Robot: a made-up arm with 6 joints.
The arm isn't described. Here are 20 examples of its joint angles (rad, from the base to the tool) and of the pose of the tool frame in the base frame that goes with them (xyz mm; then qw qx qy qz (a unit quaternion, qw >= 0)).
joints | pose
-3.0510 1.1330 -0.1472 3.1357 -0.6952 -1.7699 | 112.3 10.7 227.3 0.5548 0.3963 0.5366 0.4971
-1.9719 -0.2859 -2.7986 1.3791 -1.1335 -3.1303 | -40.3 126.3 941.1 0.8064 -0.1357 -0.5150 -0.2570
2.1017 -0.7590 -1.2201 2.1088 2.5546 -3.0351 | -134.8 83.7 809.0 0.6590 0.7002 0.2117 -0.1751
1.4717 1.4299 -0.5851 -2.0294 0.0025 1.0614 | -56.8 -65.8 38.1 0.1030 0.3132 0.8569 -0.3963
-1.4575 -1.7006 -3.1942 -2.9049 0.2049 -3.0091 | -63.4 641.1 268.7 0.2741 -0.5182 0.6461 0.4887
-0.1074 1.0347 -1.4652 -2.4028 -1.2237 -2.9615 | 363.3 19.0 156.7 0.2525 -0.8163 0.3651 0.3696
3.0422 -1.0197 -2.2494 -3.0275 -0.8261 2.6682 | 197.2 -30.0 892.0 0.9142 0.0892 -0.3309 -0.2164
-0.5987 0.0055 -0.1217 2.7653 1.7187 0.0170 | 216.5 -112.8 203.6 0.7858 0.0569 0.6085 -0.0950
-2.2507 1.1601 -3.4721 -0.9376 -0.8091 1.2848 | -190.7 -351.3 777.6 0.6874 0.3220 -0.0736 0.6468
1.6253 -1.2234 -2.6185 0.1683 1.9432 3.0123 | 9.2 -434.3 788.6 0.5798 -0.4982 0.3082 0.5662
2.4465 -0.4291 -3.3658 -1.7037 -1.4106 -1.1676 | 182.2 -253.9 798.3 0.3594 -0.1381 -0.6147 0.6884
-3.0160 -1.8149 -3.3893 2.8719 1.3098 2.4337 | 533.4 52.8 42.7 0.1452 0.4436 -0.8801 0.0870
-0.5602 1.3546 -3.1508 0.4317 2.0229 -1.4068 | 517.7 -281.1 472.6 0.2039 -0.8556 -0.4636 -0.1069
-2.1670 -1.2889 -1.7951 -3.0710 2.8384 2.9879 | 181.4 276.6 796.8 0.1627 -0.5553 0.8121 0.0755
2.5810 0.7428 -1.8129 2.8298 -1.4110 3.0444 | -373.3 263.0 360.9 0.2060 0.1746 0.9591 0.0849
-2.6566 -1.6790 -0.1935 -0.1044 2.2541 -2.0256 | -121.6 -53.5 495.8 0.1679 -0.9245 0.3277 -0.0989
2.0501 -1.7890 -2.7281 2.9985 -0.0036 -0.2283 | 305.2 -569.8 430.5 0.5167 0.5929 -0.2230 0.5760
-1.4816 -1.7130 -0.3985 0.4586 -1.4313 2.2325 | -36.4 18.5 682.3 0.4205 0.1508 -0.2467 -0.8600
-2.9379 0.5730 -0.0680 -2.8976 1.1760 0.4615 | -45.1 1.5 88.3 0.0210 0.9190 -0.2010 -0.3385
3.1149 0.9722 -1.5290 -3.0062 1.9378 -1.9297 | -545.4 26.2 223.1 0.8087 -0.2266 -0.2280 0.4926
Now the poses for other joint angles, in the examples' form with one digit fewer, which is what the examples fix.
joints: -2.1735 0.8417 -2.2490 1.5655 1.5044 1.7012
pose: -294 -546 502 0.689 0.329 0.632 -0.130
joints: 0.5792 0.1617 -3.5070 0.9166 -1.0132 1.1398
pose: -71 -132 900 0.823 0.541 0.026 -0.172
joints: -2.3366 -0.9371 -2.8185 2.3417 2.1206 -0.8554
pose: 380 302 759 0.289 0.805 0.486 0.179
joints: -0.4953 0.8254 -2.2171 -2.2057 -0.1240 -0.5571
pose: 562 -245 461 0.613 0.305 0.729 0.003
